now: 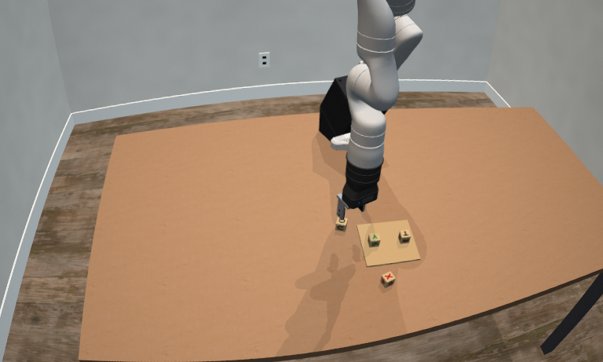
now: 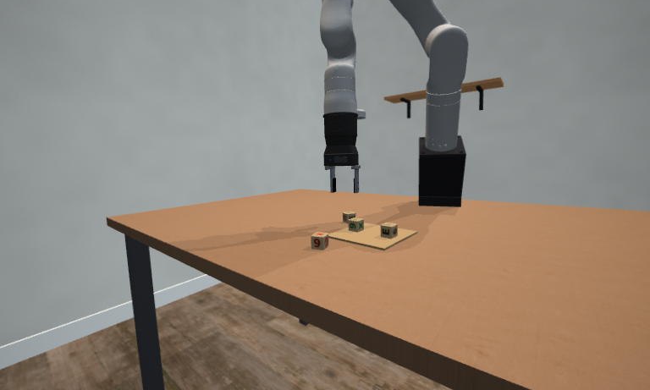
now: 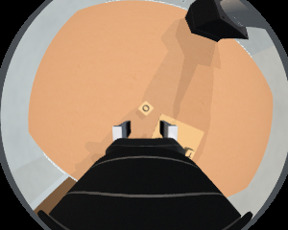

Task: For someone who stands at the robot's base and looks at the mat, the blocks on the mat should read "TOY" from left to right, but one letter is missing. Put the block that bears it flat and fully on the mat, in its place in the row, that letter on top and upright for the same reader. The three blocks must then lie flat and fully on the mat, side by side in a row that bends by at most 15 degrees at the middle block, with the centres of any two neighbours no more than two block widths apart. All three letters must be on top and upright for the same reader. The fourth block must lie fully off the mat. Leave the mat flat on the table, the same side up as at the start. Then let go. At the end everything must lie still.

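Right now my hand is 3 cm past the O block and 9 cm above it. Round my hand: tan mat: 6 cm ahead, 9 cm to the left, 10 cm below.
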